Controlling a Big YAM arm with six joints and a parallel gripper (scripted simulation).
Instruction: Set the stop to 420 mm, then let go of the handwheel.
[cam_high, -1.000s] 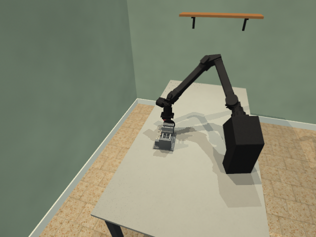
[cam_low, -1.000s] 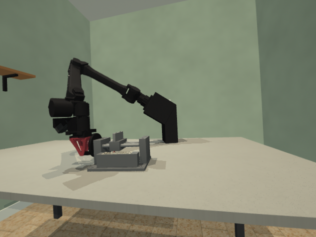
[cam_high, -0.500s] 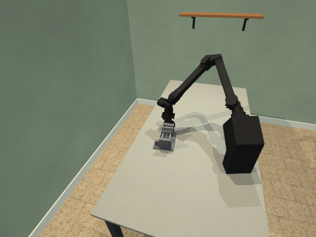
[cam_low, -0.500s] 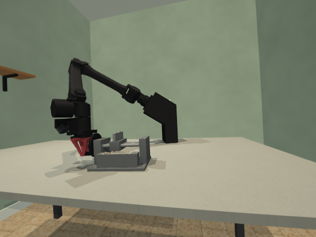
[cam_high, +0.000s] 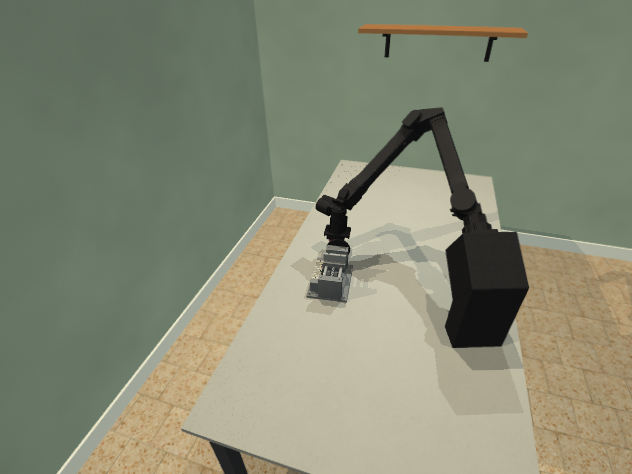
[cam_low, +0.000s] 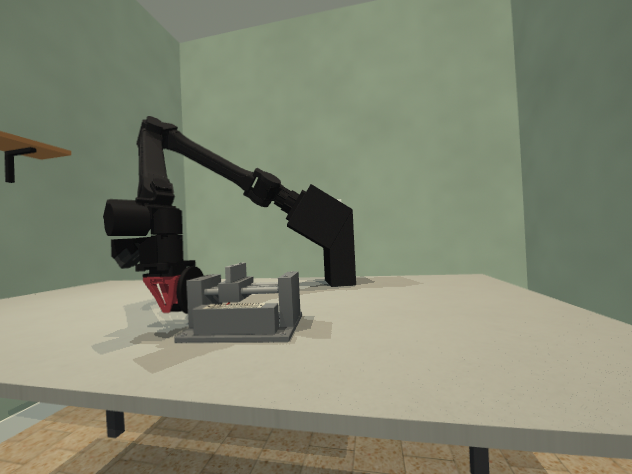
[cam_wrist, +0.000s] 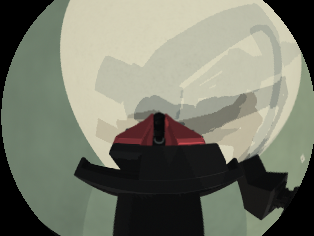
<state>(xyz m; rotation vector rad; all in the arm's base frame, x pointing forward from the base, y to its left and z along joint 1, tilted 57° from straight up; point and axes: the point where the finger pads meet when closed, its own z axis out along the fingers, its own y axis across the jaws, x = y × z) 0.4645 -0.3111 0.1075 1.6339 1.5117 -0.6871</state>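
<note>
The sliding stop block is 140 mm to the left of my hand, 50 mm above it and 20 mm ahead of it.
</note>
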